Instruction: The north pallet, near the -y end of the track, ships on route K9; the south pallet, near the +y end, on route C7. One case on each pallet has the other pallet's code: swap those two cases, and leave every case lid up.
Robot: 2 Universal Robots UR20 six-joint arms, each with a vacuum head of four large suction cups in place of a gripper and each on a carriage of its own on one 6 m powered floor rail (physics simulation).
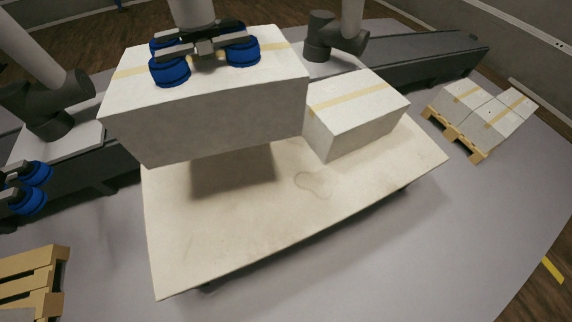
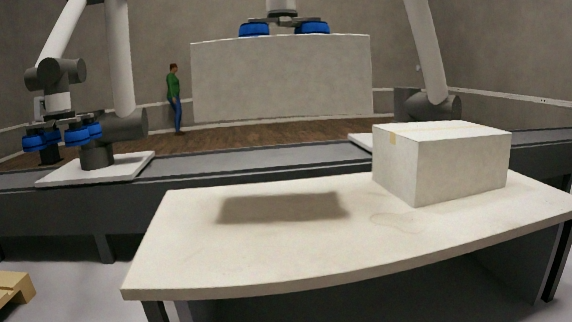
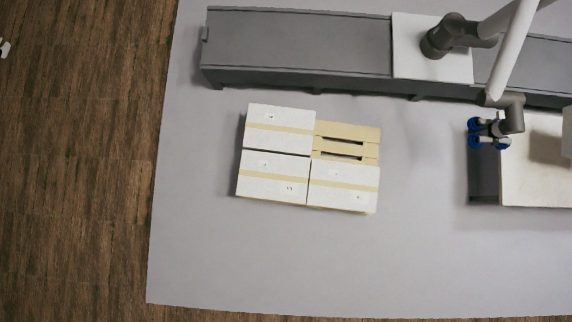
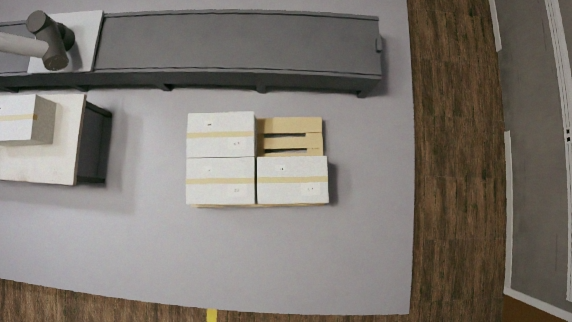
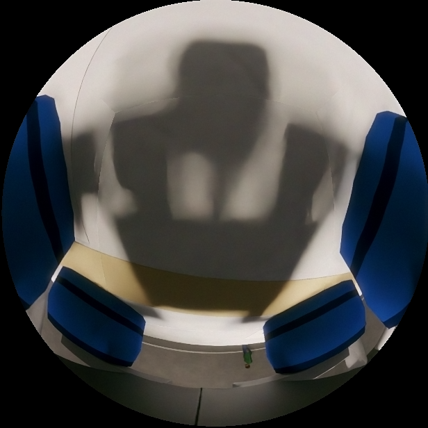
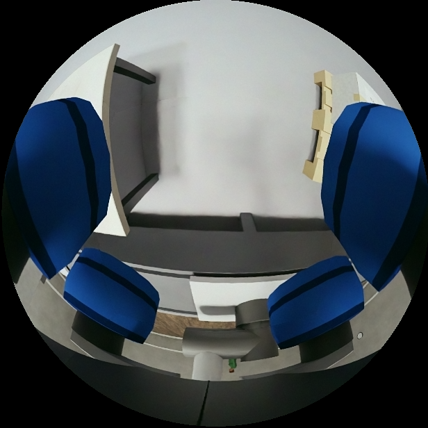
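Note:
My left gripper (image 1: 204,48) (image 2: 283,25) (image 5: 210,250) is shut on a white taped case (image 1: 215,130) (image 2: 282,80), held level above the table (image 1: 225,250) (image 2: 250,260), its shadow below. A second case (image 1: 355,105) (image 2: 450,165) (image 4: 17,130) stands on the table, tape up. My right gripper (image 2: 63,135) (image 3: 487,134) (image 6: 215,225) is open and empty, near the table's end. The north pallet (image 3: 347,131) bears three cases, with bare slats at its upper right. The south pallet (image 4: 290,125) also bears three cases, with bare slats at its upper right. Codes are too small to read.
The dark rail (image 3: 300,40) (image 4: 240,40) runs behind the table and both pallets. The right arm's white carriage (image 2: 100,170) (image 3: 410,65) stands on it. A person in green (image 2: 173,90) stands beyond the rail.

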